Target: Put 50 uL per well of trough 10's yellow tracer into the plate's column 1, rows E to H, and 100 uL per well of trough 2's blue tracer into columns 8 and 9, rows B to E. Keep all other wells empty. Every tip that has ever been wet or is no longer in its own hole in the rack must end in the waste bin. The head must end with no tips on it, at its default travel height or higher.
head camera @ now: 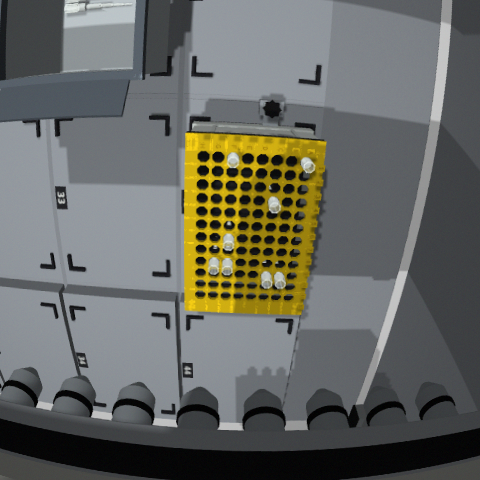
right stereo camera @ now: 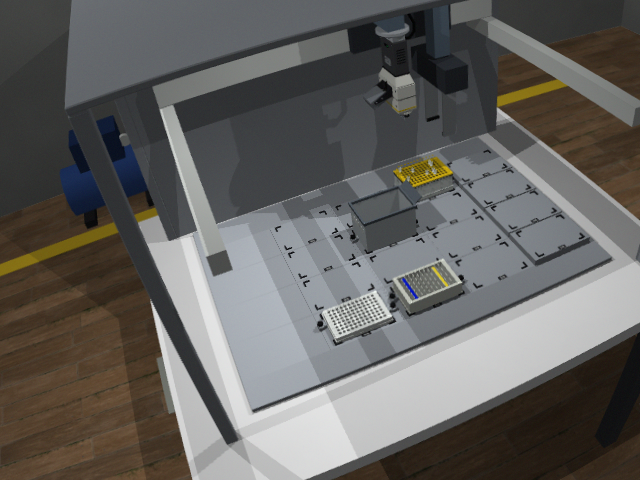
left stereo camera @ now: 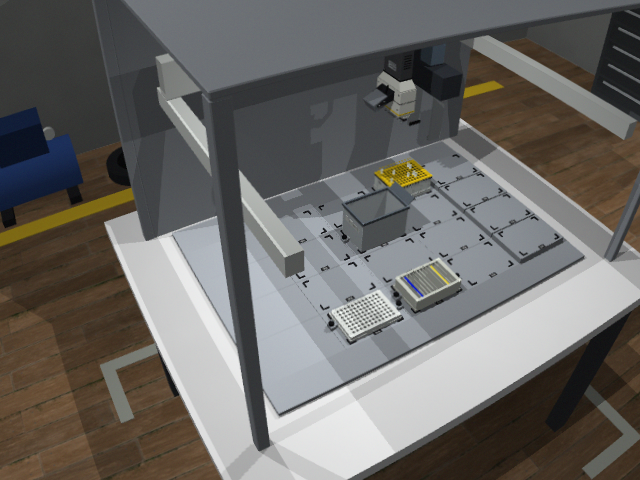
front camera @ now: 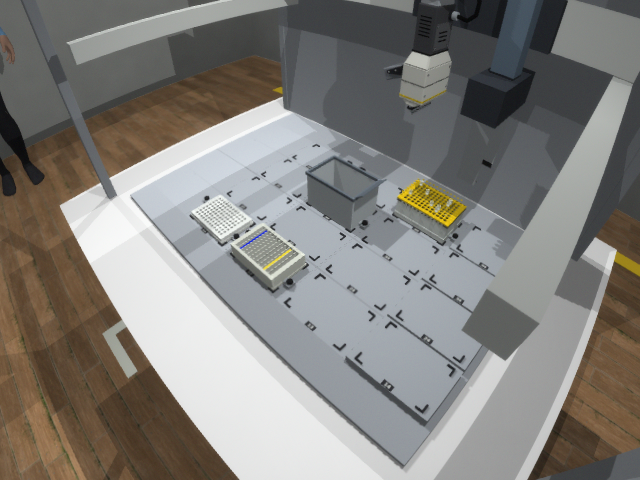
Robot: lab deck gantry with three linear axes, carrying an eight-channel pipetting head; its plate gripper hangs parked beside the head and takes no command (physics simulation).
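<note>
The pipetting head (front camera: pixel 424 77) (left stereo camera: pixel 404 98) (right stereo camera: pixel 404 95) hangs high near the yellow tip rack (front camera: pixel 452 221) (head camera: pixel 245 306). Its nozzles (head camera: pixel 198 407) are bare. Several clear tips stand scattered in the rack, one tip (head camera: pixel 274 205) near its middle. The trough block (front camera: pixel 289 271) (left stereo camera: pixel 439 299) (right stereo camera: pixel 436 299) holds blue tracer (front camera: pixel 253 239) (left stereo camera: pixel 413 286) and yellow tracer (front camera: pixel 277 259) (left stereo camera: pixel 439 275). The white plate (front camera: pixel 237 231) (left stereo camera: pixel 376 326) lies beside it; its well contents are too small to tell. White tips (head camera: pixel 97 6) lie in the grey waste bin (front camera: pixel 328 201) (head camera: pixel 139 40) (left stereo camera: pixel 382 229). The parked gripper's fingers cannot be made out.
A dark block (front camera: pixel 497 98) (left stereo camera: pixel 446 82) (right stereo camera: pixel 453 74) on a blue column hangs beside the head. The bin stands between the rack and the trough block. Its sloping flap (head camera: pixel 65 102) faces the rack. Raised deck panels (left stereo camera: pixel 532 237) lie at the right. Pale rails flank the deck.
</note>
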